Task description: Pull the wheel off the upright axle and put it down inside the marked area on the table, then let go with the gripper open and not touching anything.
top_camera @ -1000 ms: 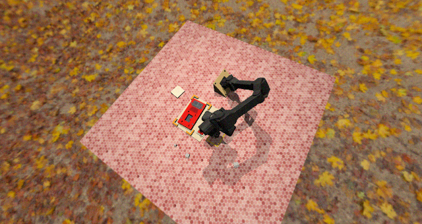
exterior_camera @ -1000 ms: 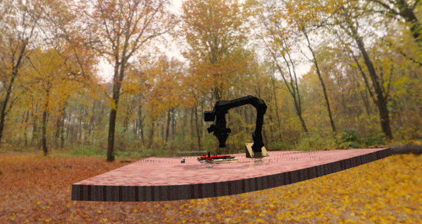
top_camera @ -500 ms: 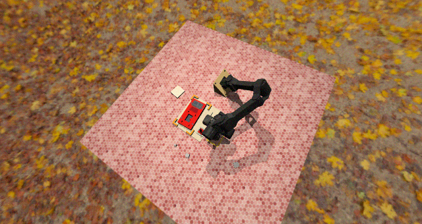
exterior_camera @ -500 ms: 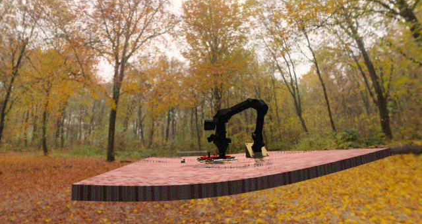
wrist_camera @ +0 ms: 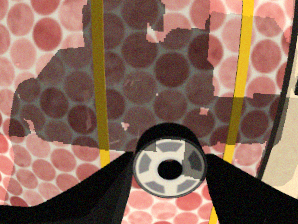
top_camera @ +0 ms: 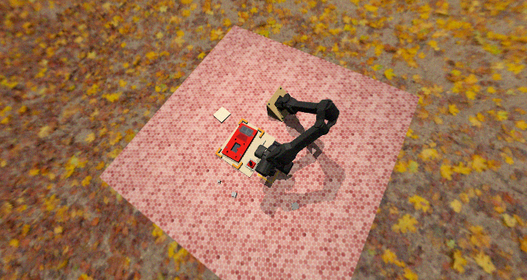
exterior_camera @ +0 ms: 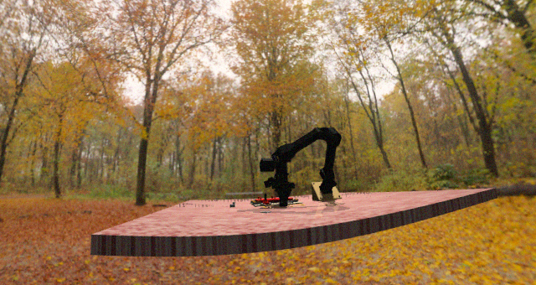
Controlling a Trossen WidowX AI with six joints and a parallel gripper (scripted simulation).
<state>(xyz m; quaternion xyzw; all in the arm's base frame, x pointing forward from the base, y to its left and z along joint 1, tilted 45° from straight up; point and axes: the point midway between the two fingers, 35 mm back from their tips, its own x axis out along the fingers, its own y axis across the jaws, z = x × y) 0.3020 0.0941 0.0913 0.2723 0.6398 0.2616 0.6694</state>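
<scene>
Now: gripper tip right at the wheel. From my gripper tip the other things lie so: cream square tile 10 cm behind, 41 cm to the right; black upright axle 6 cm ahead, 10 cm to the right, 3 cm above.
</scene>
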